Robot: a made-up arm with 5 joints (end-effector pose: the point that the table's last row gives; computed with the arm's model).
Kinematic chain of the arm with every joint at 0, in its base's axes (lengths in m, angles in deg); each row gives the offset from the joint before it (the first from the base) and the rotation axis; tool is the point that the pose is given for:
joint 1: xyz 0 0 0.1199 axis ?
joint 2: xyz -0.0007 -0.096 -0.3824 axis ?
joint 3: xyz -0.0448 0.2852 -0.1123 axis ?
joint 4: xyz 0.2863 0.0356 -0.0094 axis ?
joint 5: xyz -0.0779 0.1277 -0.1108 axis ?
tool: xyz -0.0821 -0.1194 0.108
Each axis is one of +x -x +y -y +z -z.
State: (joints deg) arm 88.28 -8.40 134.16 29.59 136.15
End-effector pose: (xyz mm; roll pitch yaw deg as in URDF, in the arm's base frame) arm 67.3 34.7 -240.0 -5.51 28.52 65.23
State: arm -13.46 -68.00 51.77 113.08 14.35
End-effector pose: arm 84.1 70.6 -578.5 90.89 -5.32 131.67
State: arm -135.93 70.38 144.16 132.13 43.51
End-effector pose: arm 41.9 -190.2 97.3 -72.15 51.05 151.07
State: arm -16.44 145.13 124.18 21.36 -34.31
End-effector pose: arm 105.1 161.8 -78.0 8.29 -51.23 -177.37
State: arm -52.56 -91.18 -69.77 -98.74 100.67
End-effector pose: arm 373.5 327.3 -570.9 10.26 -9.85 147.74
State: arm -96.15 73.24 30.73 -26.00 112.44
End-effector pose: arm 148.4 -470.6 -263.2 161.65 -67.70 -179.39
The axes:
joint 1: +z
joint 2: -y
joint 3: -x
joint 4: +z
joint 5: +x

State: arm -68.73 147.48 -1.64 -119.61 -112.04
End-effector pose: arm 75.5 441.7 173.2 38.33 14.16 -132.40
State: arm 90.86 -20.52 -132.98 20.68 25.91
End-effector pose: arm -276.5 56.8 -386.7 155.77 4.93 76.88
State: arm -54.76 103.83 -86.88 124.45 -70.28
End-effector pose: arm 273.2 -127.6 -16.5 -161.40 48.25 121.37
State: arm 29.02 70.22 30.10 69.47 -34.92
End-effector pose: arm -5.0 153.4 -182.1 -107.63 -9.85 84.34
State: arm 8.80 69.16 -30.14 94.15 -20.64
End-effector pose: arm 203.8 99.4 -132.1 -92.61 -6.35 128.59
